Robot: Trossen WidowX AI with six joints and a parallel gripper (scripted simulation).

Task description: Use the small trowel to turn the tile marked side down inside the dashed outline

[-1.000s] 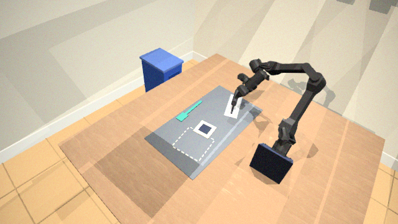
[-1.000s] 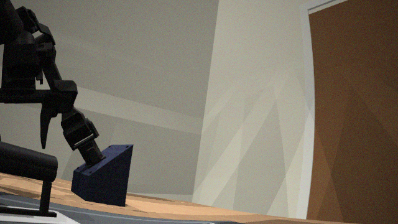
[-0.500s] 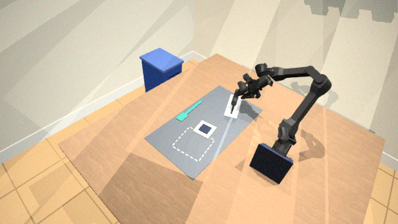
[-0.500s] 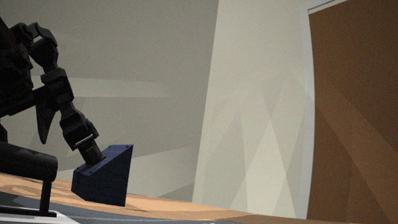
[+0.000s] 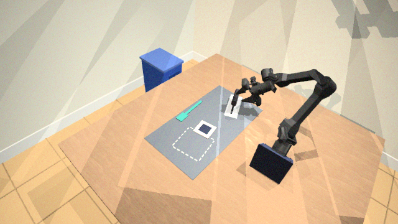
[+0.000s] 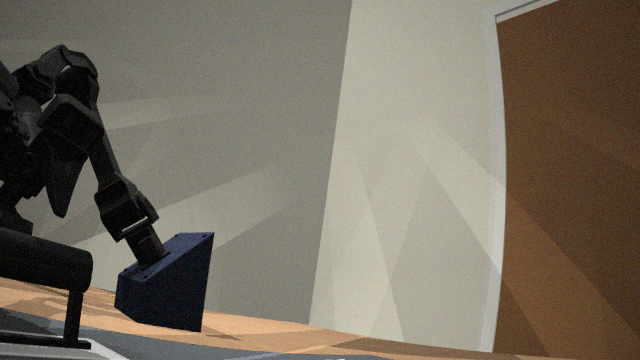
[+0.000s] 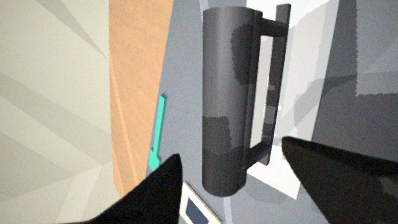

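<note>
The small trowel lies 10 mm ahead of my gripper tip, 10 mm to the left of it and 50 mm below it. Round my gripper tip: white tile 10 mm ahead, 260 mm to the left, 80 mm below; grey mat 30 mm ahead, 210 mm to the left, 110 mm below; teal flat tool 160 mm ahead, 240 mm to the left, 80 mm below.
</note>
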